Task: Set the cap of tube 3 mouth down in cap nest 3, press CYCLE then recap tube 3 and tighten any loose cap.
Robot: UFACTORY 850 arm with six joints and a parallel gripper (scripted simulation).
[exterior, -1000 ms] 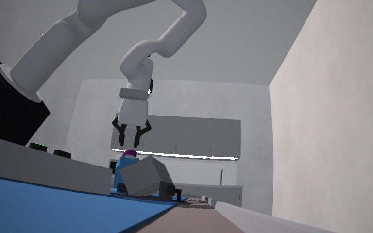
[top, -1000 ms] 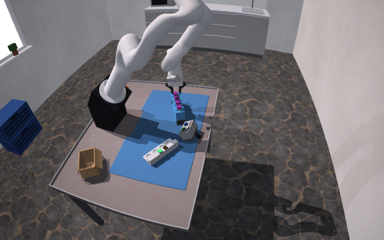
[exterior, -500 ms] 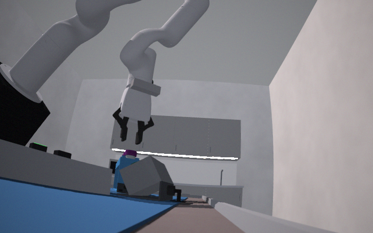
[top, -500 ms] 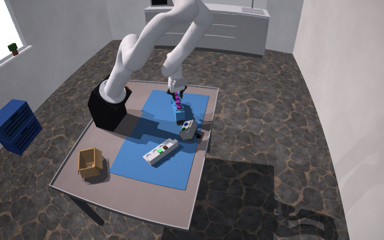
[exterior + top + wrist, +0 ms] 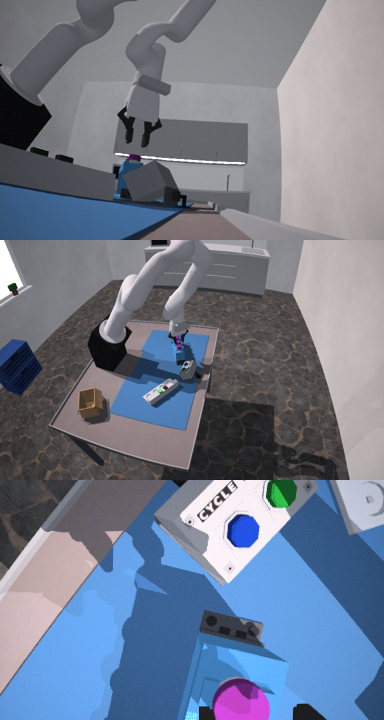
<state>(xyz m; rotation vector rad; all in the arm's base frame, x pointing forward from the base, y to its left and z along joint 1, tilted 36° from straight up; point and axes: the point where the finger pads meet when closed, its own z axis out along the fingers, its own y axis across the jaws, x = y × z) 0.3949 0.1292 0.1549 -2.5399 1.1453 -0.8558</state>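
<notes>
My hand is 6 cm above the magenta cap, 5 cm to the right of it and 2 cm past it. From my hand the other things lie so: grey key housing: 12 cm to the right, 12 cm below, 9 cm ahead; blue key: 10 cm to the right, 10 cm below, 7 cm ahead; green key: 14 cm to the right, 10 cm below, 7 cm ahead.
</notes>
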